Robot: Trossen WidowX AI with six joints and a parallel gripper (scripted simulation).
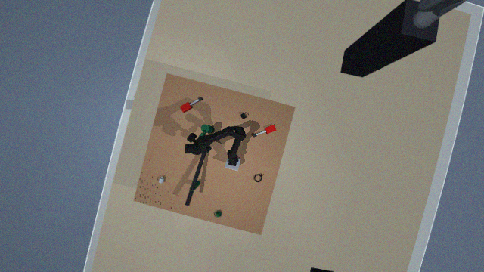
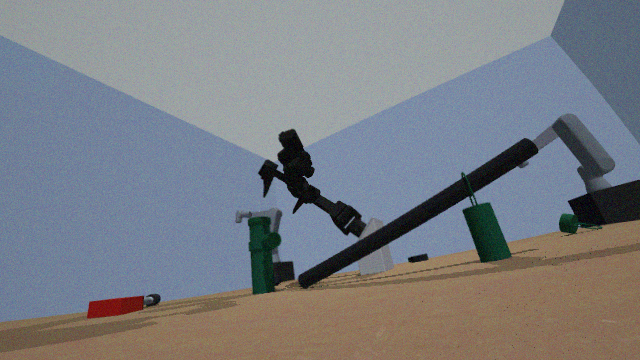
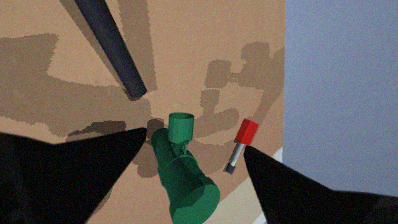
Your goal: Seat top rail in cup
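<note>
The green rail-end cup lies 4 cm to the right of my gripper tip and 9 cm below it. Round my gripper tip: white part 34 cm ahead, 45 cm to the left, 20 cm below; then green line post 44 cm to the left, 11 cm below.
</note>
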